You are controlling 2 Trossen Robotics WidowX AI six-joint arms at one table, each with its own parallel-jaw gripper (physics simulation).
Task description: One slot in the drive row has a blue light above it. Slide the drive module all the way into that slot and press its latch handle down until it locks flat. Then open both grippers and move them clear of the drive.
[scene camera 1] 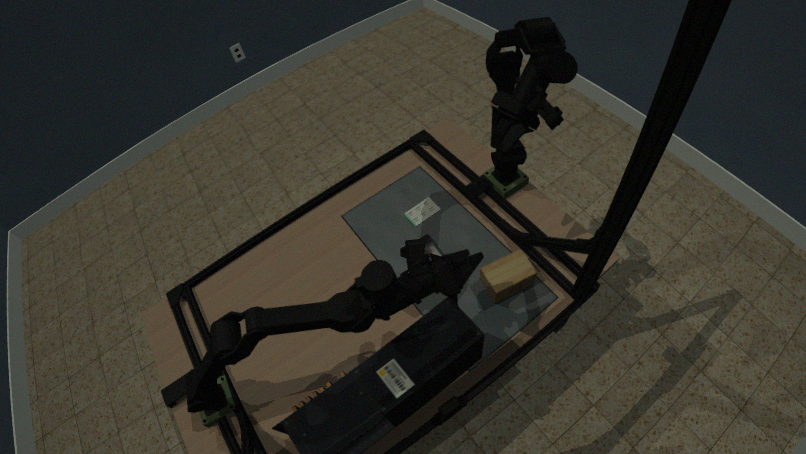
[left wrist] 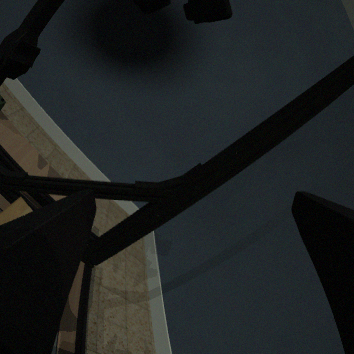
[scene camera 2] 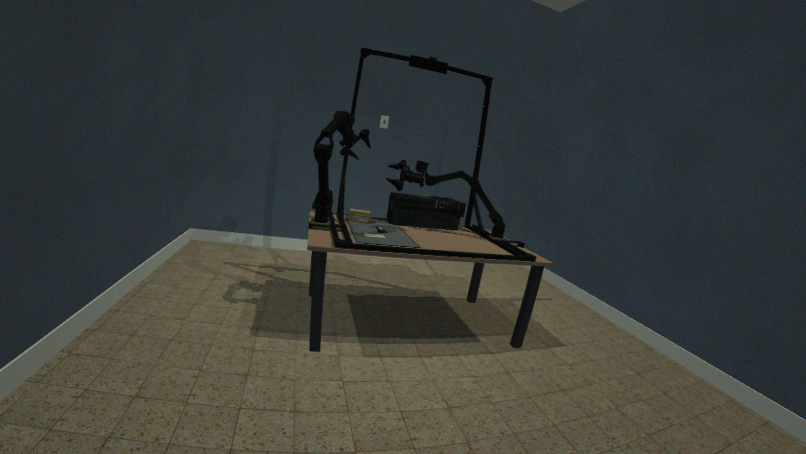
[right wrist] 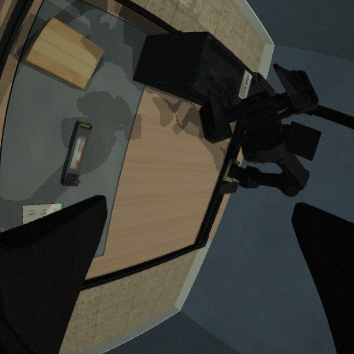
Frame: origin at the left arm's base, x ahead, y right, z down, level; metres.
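Seen in the pictures: left gripper, fingertip midpoint: (scene camera 1: pixel 475 252) (left wrist: pixel 198 201) (scene camera 2: pixel 387 172) (right wrist: pixel 241 78); right gripper, fingertip midpoint: (scene camera 1: pixel 498 149) (scene camera 2: pixel 364 153) (right wrist: pixel 204 209); left arm's base, origin of the base link: (scene camera 1: pixel 213 399) (scene camera 2: pixel 497 236) (right wrist: pixel 231 170); right arm's base, origin of the base link: (scene camera 1: pixel 505 175) (scene camera 2: pixel 320 221).
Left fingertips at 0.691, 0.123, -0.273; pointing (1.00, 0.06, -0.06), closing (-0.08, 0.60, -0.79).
Note:
Offsets run from my left fingertips to a thing's middle, as dx, dy, dz. "spot": to the spot under its first point. Level surfaces: height alone.
The drive module {+0.002, -0.196, +0.293} (right wrist: pixel 76 152) (scene camera 2: pixel 380 229), a slim dark bar with a white and red label, lies on the grey mat {dz +0.298} (right wrist: pixel 107 200) (scene camera 1: pixel 372 217); in scene camera 1 the left arm partly hides it. The black drive chassis {-0.275, +0.085, +0.212} (scene camera 1: pixel 434 344) (scene camera 2: pixel 417 217) (right wrist: pixel 172 60) stands on the table, with orange-tipped parts {spot: -0.397, +0.036, +0.130} (scene camera 1: pixel 318 390) along one side. Its slot openings and any blue light cannot be made out. My left gripper (scene camera 2: pixel 389 173) (left wrist: pixel 198 201) is open and empty, above the chassis end. My right gripper (scene camera 2: pixel 363 151) (right wrist: pixel 204 209) is open and empty, high above the mat's side, away from the module.
A wooden block {+0.123, -0.024, +0.268} (scene camera 1: pixel 507 274) (right wrist: pixel 65 53) stands on the mat near the chassis. A white card {+0.051, -0.344, +0.297} (scene camera 1: pixel 421 210) (right wrist: pixel 40 212) lies on the mat. Black rails (scene camera 1: pixel 304 209) edge the table, and a tall black post (scene camera 1: pixel 648 146) rises at one corner.

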